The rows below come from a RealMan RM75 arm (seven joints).
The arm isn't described. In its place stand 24 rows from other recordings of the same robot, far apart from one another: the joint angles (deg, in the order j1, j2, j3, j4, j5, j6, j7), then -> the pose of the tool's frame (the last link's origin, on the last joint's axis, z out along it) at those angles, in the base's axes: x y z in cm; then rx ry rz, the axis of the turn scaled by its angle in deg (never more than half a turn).
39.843 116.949 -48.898 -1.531 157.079 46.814 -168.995 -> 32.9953, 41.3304, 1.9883, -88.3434, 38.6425, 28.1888
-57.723 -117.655 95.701 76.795 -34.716 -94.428 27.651 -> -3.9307, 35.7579, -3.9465, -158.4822, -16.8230, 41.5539
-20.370 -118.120 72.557 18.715 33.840 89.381 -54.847 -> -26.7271, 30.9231, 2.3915, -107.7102, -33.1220, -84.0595
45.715 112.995 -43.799 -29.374 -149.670 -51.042 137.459 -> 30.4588, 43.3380, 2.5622, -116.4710, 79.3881, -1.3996
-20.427 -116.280 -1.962 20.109 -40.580 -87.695 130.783 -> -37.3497, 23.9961, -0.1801, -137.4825, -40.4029, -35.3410
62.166 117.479 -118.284 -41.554 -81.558 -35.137 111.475 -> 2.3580, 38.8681, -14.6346, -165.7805, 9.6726, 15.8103
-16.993 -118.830 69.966 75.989 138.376 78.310 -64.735 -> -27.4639, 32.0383, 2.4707, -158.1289, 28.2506, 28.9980
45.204 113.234 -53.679 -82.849 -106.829 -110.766 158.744 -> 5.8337, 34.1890, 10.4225, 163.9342, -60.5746, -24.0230
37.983 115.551 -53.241 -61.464 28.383 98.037 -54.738 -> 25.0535, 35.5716, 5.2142, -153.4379, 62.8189, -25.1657
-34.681 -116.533 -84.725 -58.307 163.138 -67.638 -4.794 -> -26.3299, 36.9608, -3.1881, -112.0071, -75.7172, 34.5177
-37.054 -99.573 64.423 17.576 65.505 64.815 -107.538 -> -28.2220, 42.8036, 10.8958, -114.7326, -77.0779, -60.1822
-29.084 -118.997 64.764 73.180 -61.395 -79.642 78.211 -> -17.0624, 36.8984, 3.0332, -156.9768, -13.8378, -13.8348
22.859 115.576 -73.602 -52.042 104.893 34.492 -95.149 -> 25.7535, 41.5939, 5.0921, -113.5662, 39.3214, 34.3681
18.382 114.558 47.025 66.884 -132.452 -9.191 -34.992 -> 16.4367, 32.1217, -11.0717, -130.2852, 13.9539, 23.7246
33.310 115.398 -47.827 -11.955 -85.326 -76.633 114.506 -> 27.2349, 34.5739, -2.6515, -116.1909, 108.3426, 70.9183
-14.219 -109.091 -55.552 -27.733 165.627 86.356 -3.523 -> -27.1224, 28.1122, 2.1933, -104.7539, 6.0523, -56.9727
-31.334 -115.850 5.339 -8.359 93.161 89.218 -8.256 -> -26.5210, 32.4840, -0.8744, -103.6517, -7.1161, -56.6637
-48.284 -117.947 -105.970 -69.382 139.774 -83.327 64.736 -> -10.1049, 40.2581, -0.1006, -162.3887, -3.0023, 17.7953
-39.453 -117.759 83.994 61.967 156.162 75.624 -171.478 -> -21.3597, 38.5577, -2.0062, -124.7737, -74.7127, 28.5152
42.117 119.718 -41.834 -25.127 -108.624 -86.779 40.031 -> 19.4341, 35.8447, -3.9850, -155.1280, -19.8513, 43.6798
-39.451 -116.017 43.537 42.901 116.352 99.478 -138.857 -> -19.8304, 35.4599, 2.3267, 139.9481, 93.6162, 35.2110
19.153 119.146 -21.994 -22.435 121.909 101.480 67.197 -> 31.0887, 28.0332, 12.0743, -24.4902, -76.5555, -58.7575
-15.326 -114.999 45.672 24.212 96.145 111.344 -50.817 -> -29.5965, 21.5955, 1.5267, -150.2705, -16.5396, -69.2565
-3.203 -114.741 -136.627 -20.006 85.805 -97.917 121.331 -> -36.4206, 17.5433, 2.0772, -125.4264, -48.8816, -59.8510
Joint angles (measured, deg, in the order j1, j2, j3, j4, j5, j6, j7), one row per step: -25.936, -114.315, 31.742, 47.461, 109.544, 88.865, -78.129; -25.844, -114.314, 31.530, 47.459, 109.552, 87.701, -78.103; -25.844, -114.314, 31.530, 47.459, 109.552, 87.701, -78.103; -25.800, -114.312, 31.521, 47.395, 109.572, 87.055, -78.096; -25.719, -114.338, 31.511, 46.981, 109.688, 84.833, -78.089; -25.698, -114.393, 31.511, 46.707, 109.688, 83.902, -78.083; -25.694, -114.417, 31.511, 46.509, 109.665, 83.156, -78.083; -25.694, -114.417, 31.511, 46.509, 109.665, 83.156, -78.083; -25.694, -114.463, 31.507, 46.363, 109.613, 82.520, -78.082; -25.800, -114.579, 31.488, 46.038, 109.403, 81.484, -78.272; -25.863, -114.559, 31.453, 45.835, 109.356, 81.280, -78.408; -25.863, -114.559, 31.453, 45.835, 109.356, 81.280, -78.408; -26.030, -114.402, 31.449, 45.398, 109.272, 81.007, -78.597; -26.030, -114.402, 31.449, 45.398, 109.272, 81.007, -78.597; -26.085, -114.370, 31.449, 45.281, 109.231, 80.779, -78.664
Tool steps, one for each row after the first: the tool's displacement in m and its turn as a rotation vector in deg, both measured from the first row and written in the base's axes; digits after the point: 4 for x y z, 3 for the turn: -0.0027, 0.0016, 0.0015, 0.996, 0.340, 0.886; -0.0027, 0.0016, 0.0015, 0.996, 0.340, 0.886; -0.0042, 0.0024, 0.0018, 1.412, 0.540, 1.366; -0.0091, 0.0052, 0.0020, 2.658, 1.110, 3.058; -0.0110, 0.0063, 0.0014, 3.125, 1.217, 3.787; -0.0125, 0.0073, 0.0013, 3.531, 1.315, 4.347; -0.0125, 0.0073, 0.0013, 3.531, 1.315, 4.347; -0.0136, 0.0081, 0.0011, 3.901, 1.367, 4.803; -0.0147, 0.0100, 0.0004, 4.457, 1.134, 5.599; -0.0150, 0.0105, 0.0002, 4.501, 0.956, 5.864; -0.0150, 0.0105, 0.0002, 4.501, 0.956, 5.864; -0.0153, 0.0115, 0.0002, 4.500, 0.723, 6.194; -0.0153, 0.0115, 0.0002, 4.500, 0.723, 6.194; -0.0156, 0.0121, 0.0003, 4.608, 0.682, 6.377
